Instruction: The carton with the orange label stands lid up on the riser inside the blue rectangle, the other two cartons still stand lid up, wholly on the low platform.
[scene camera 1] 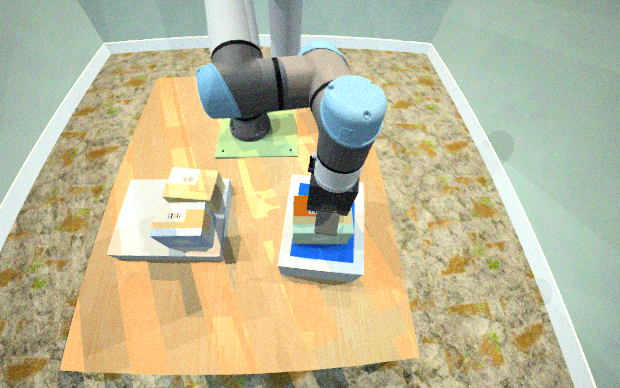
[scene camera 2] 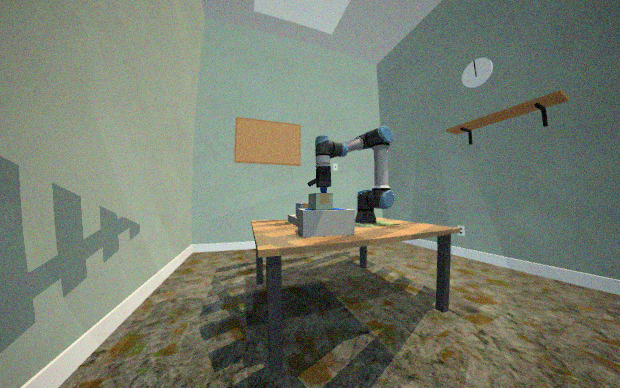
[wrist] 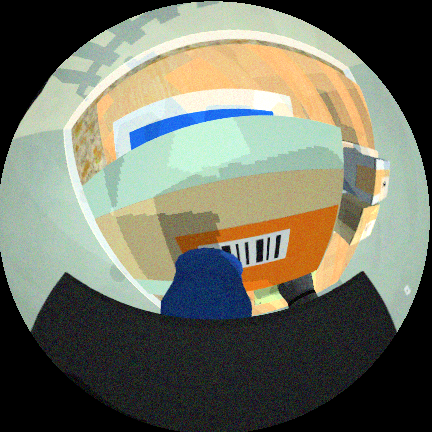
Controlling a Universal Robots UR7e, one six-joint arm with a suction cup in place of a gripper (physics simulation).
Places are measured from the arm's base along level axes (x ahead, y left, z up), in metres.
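Pixels of known places: end effector, tool point: [wrist: 209, 253]; arm's base, origin of the base link: [scene camera 1: 250, 126] [scene camera 2: 365, 221] [wrist: 294, 281].
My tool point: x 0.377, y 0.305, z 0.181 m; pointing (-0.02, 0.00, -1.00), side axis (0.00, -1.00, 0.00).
Ahead of a thing's pixels: the offset from my tool point to its middle. Level surfaces: height alone.
The carton with the orange label @[dx +0.019, dy -0.006, dz -0.027 m] [scene camera 1: 301, 206] [scene camera 2: 320, 201] [wrist: 257, 193] is lid up on the white riser @[dx -0.001, dy +0.006, dz -0.128 m] [scene camera 1: 320, 269] [scene camera 2: 325, 223]. It sits within the blue rectangle @[dx -0.001, dy +0.006, dz -0.068 m] [scene camera 1: 321, 252] [wrist: 169, 125], and blue shows in front of and behind it. My blue suction cup [scene camera 2: 323, 189] [wrist: 205, 282] presses on its lid beside the barcode; in the overhead view the wrist hides it. The other two cartons @[dx -0.042, dy -0.362, dz -0.100 m] [scene camera 1: 191, 185] @[dx +0.067, dy -0.347, dz -0.091 m] [scene camera 1: 181, 227] [wrist: 376, 181] [wrist: 362, 221] stand lid up on the low platform @[dx +0.028, dy -0.431, dz -0.164 m] [scene camera 1: 131, 215].
The arm's base stands on a green plate [scene camera 1: 285, 142] at the back of the wooden table @[dz -0.188 m] [scene camera 1: 270, 327] [scene camera 2: 385, 231]. The arm's elbow hangs over the table's middle. The riser stands near the table's right edge.
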